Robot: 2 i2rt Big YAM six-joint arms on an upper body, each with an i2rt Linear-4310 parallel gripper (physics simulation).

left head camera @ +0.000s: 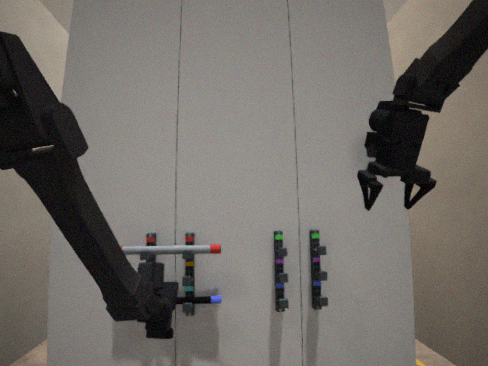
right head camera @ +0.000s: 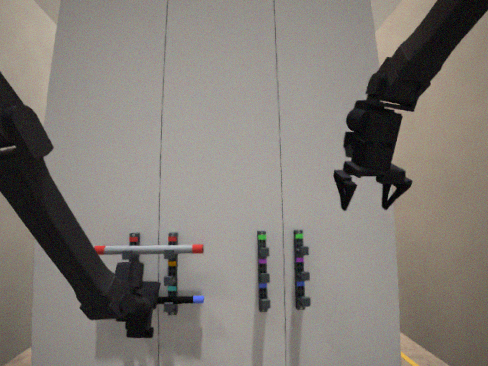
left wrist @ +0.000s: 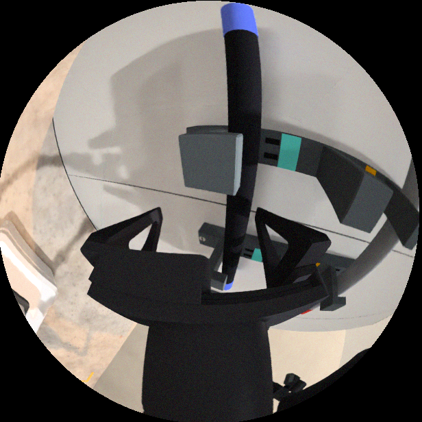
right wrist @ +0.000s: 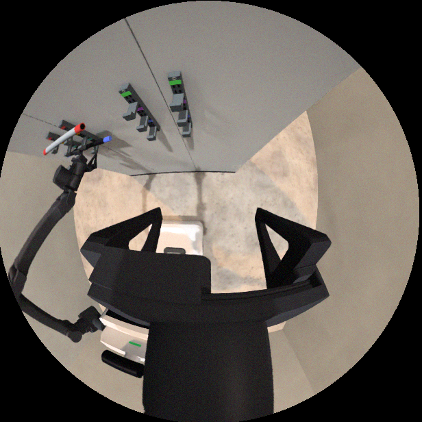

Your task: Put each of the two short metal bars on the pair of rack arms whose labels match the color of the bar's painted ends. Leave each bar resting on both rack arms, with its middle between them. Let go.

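Places are measured from the left arm's base along level axes (x ahead, y left, z up), in metres.
Where they show: left gripper, fingertip midpoint: (left head camera: pixel 170 310) (right head camera: pixel 153 309); right gripper, fingertip midpoint: (left head camera: pixel 387 208) (right head camera: pixel 364 209).
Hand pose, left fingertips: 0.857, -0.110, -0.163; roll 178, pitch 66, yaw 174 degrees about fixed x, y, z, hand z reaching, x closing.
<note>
Each offset is from my left fingertips to the top centre of the thing, as dx, dy, dz. "spot": to the spot under its first point.
A black bar with blue ends @[-0.003, +0.011, +0.039] (left head camera: pixel 197 300) (right head camera: pixel 185 300) (left wrist: pixel 243 90) (right wrist: pixel 107 139) lies across the lowest, teal-labelled arms of the left rack. A light grey bar with red ends @[-0.014, +0.008, +0.194] (left head camera: pixel 175 249) (right head camera: pixel 150 249) (right wrist: pixel 65 139) rests on that rack's top, red-labelled arms, its middle roughly between them. My left gripper (left wrist: pixel 208 212) is open at the black bar, which passes between its fingers in the left wrist view; its hand hides the bar's left part in the head views. My right gripper (left head camera: pixel 388 208) (right head camera: pixel 365 208) (right wrist: pixel 208 212) is open and empty, above and right of the racks. Blue labels (left head camera: pixel 279 286) (right head camera: pixel 300 284) mark the right rack's lowest arms.
The right rack's two uprights @[spot: +0.009, -0.335, +0.106] (left head camera: pixel 279 270) @[spot: +0.008, -0.454, +0.111] (right head camera: pixel 299 267) carry green, purple and blue labels from top to bottom; no bar lies on their arms. The left rack's upright @[spot: +0.008, -0.056, +0.109] (left head camera: pixel 189 272) (right head camera: pixel 172 272) also has an orange label. A white box (right wrist: pixel 187 235) stands on the floor.
</note>
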